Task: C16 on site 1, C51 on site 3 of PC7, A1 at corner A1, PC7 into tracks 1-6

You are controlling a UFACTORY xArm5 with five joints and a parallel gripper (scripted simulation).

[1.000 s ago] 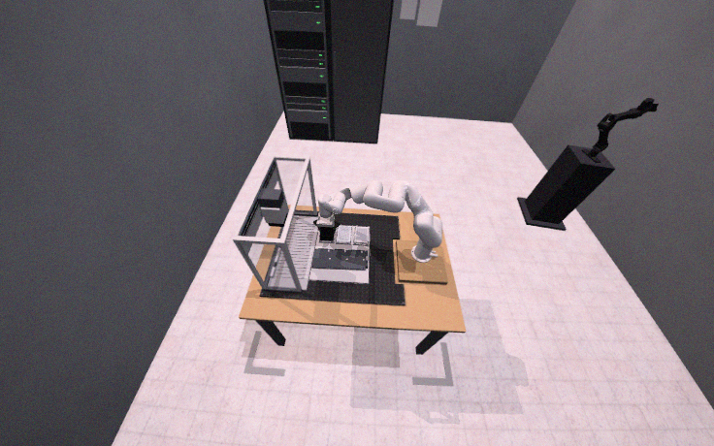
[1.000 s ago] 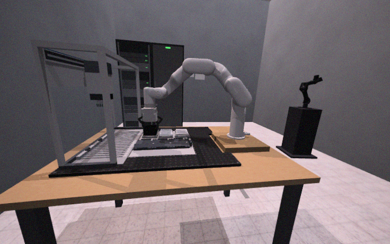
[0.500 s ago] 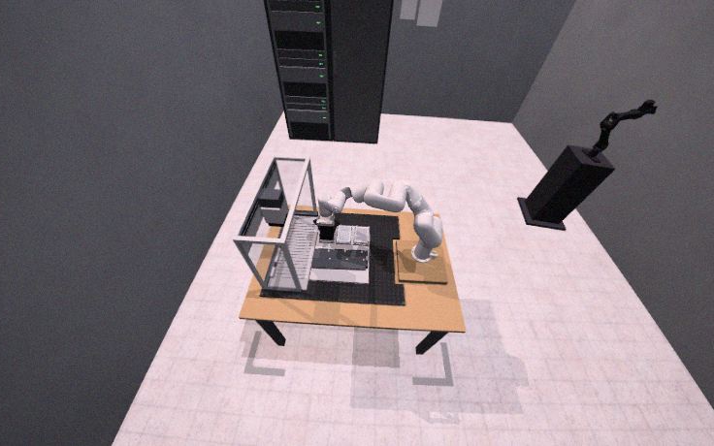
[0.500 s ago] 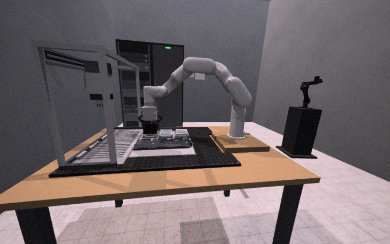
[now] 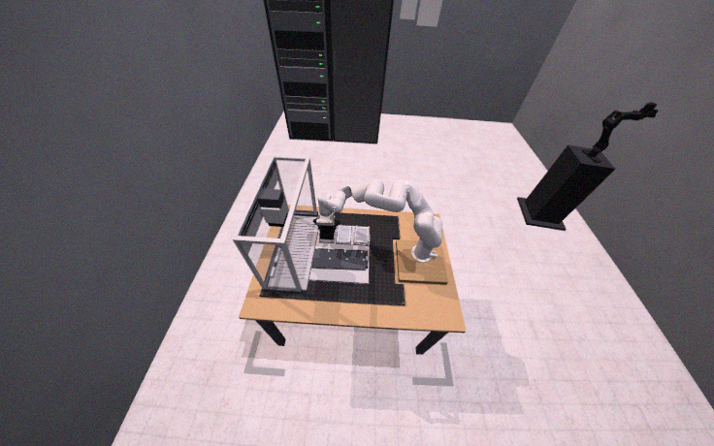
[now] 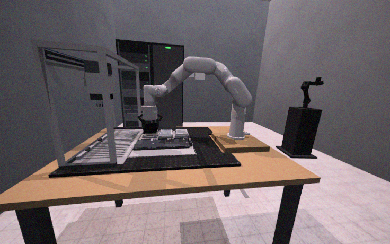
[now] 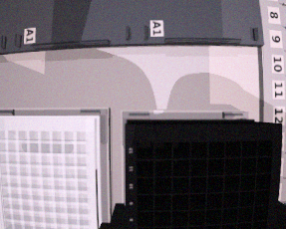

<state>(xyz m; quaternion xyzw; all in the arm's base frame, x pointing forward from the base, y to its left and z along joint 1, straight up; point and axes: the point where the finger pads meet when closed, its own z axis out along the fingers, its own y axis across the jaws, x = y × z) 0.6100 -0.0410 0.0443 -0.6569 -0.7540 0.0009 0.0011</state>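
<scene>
The grey plate carrier PC7 is 120 mm behind my hand, 170 mm to the left of it and 50 mm below it. From my hand the other things lie so: post (50 mm ahead, 420 mm to the left, 180 mm above); then 96-well plate C15 (110 mm behind, 10 mm to the right, 50 mm below).
</scene>
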